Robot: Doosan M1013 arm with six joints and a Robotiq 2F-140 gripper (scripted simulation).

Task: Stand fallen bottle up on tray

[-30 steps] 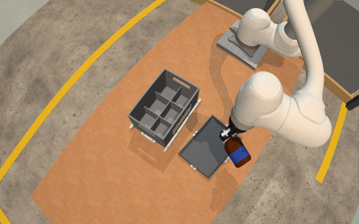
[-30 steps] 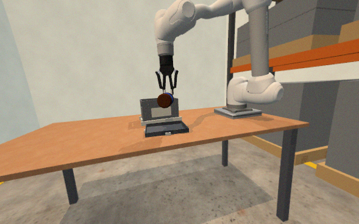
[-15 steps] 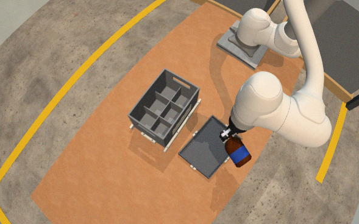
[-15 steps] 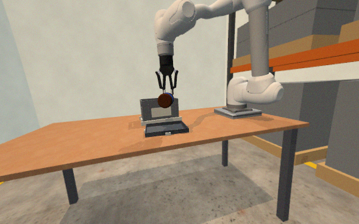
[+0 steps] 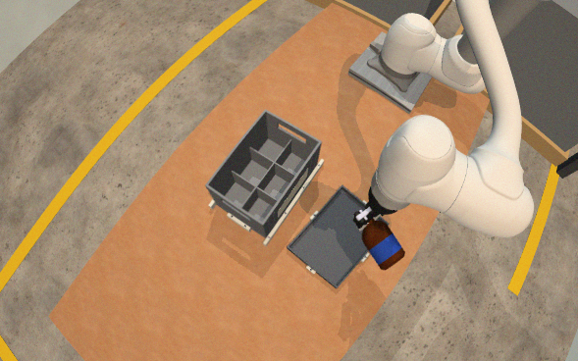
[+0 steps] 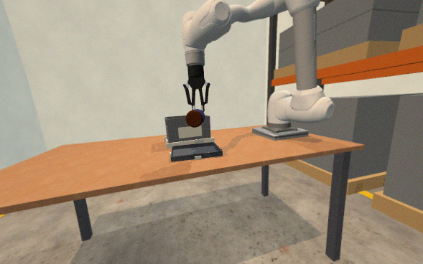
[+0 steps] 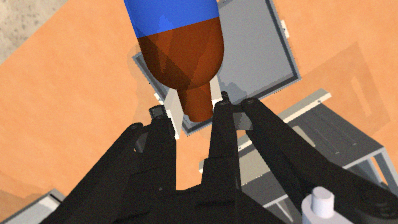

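My gripper is now 10 mm short of the bottle, 50 mm to the right of it and 20 mm above it. The rest, counted from my hand: grey crate 50 mm ahead, 290 mm to the right, 140 mm below; then grey tray 30 mm ahead, 30 mm to the right, 210 mm below.
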